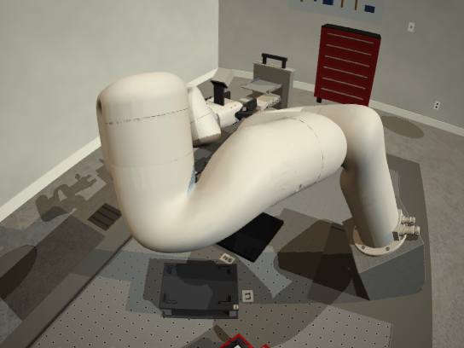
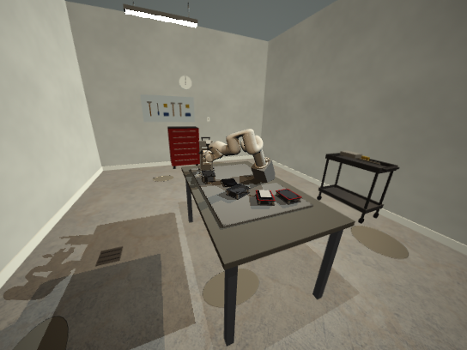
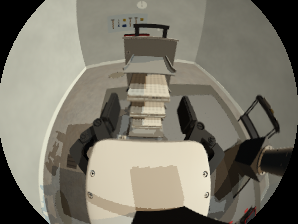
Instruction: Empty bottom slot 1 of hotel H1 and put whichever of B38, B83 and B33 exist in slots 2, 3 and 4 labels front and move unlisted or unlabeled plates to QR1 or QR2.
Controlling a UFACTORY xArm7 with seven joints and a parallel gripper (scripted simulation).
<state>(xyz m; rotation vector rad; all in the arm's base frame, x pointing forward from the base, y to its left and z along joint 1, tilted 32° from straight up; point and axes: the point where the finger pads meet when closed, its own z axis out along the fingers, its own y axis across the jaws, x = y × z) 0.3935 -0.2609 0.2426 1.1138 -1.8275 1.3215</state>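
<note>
Now: hand 7 cm to the right of the regrip nest RG and 20 cm above it. The rest, counted from my hand: plate hotel H1 (19 cm to the right, 10 cm below); then black nest N6 (18 cm behind, 20 cm to the left, 25 cm below); then landing nest L1 (20 cm behind, 44 cm to the left, 21 cm below).
</note>
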